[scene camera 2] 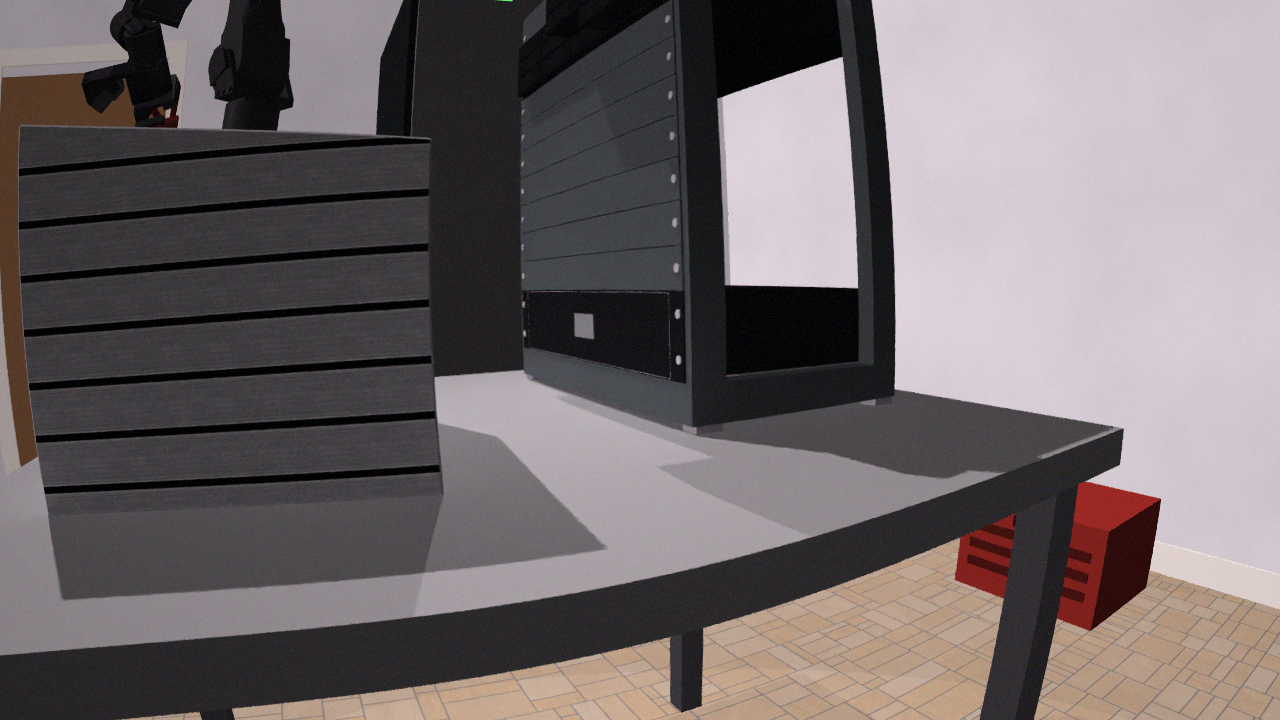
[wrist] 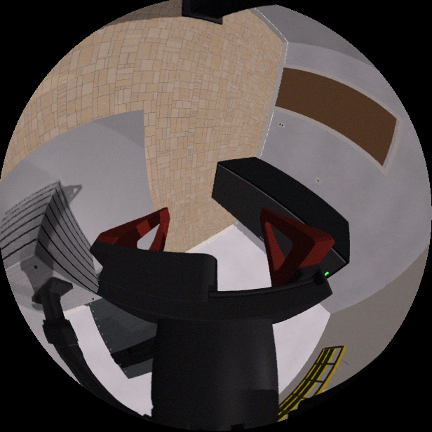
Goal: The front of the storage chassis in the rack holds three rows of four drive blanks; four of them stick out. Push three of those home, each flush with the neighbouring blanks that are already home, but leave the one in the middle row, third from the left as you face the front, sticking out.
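Observation:
The dark rack [scene camera 2: 702, 223] stands on the table; grey panels [scene camera 2: 608, 170] [wrist: 120, 320] fill much of its front. A black unit [scene camera 2: 581, 40] shows at the top edge of the scene view, seen very obliquely; I cannot tell whether it is the storage chassis. The drive blanks cannot be made out in either view, so which ones stick out is hidden. My gripper [wrist: 214, 212] is open and empty, its red fingers wide apart. In the scene view it is at upper left, partly hidden behind a slatted box, apart from the rack.
The grey slatted box [scene camera 2: 232, 214] [wrist: 30, 220] stands on the table [scene camera 2: 572, 465] [wrist: 100, 150], left of the rack in the scene view. A black cabinet [scene camera 2: 465, 179] [wrist: 295, 192] with a green light stands beyond. A red box [scene camera 2: 1129, 546] is on the floor at right.

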